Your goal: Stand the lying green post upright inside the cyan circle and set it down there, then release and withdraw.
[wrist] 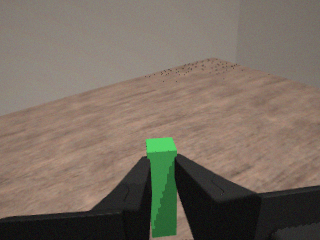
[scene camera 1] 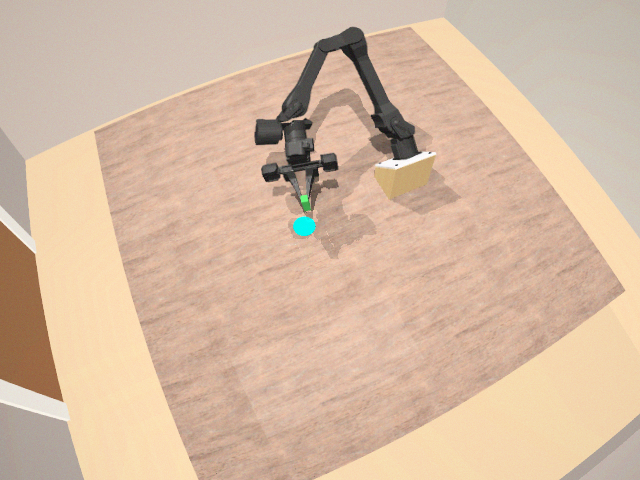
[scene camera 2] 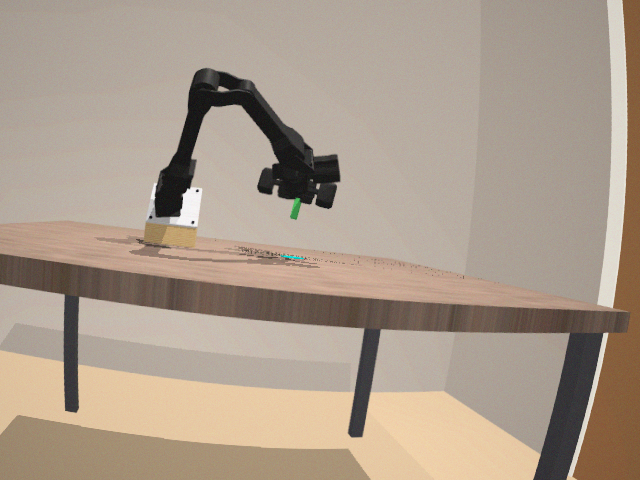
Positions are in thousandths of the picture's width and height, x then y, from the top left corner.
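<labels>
My gripper is visible to me in scene camera 1 (476, 416), and again in scene camera 2 (466, 414). As for the wrist view, I find my gripper there as well, in the wrist view (505, 677).
</labels>
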